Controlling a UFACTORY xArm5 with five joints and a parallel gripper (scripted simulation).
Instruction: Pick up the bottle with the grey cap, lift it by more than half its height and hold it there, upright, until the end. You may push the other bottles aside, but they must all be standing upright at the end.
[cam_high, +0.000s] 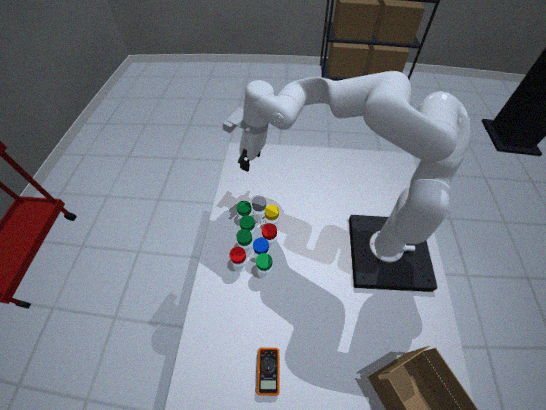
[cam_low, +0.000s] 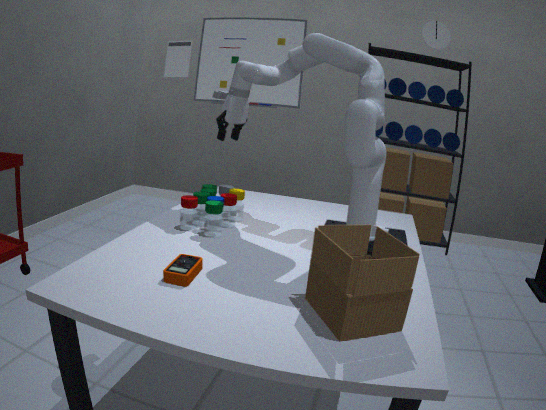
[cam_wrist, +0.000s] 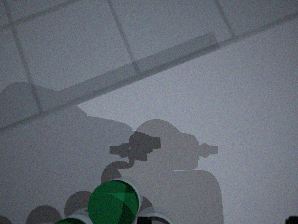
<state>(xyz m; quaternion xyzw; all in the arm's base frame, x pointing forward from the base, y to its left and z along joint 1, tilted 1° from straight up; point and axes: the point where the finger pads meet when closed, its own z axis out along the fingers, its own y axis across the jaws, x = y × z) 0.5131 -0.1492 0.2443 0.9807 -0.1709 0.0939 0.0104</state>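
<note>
The grey-capped bottle is 230 mm below my hand, 50 mm to the left of it and 30 mm behind it. From my hand the other things lie so: blue-capped bottle 230 mm below, 220 mm to the left, 60 mm behind; yellow-capped bottle 230 mm below, 80 mm to the left, 80 mm behind.
</note>
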